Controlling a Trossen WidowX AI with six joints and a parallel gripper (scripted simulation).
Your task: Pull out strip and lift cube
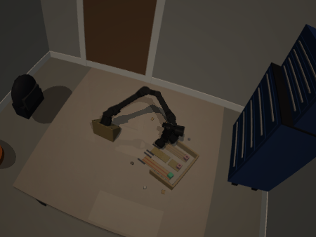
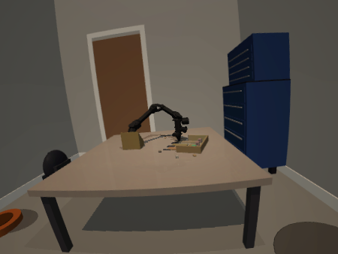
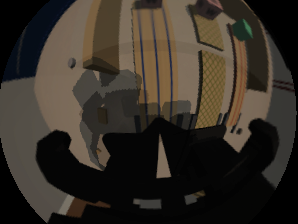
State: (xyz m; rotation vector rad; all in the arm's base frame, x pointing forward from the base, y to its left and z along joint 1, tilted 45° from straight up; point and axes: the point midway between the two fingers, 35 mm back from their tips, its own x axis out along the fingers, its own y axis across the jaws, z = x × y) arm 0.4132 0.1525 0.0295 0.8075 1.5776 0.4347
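Right now my gripper tip is 9 cm short of the long strip and 2 cm to the left of it.
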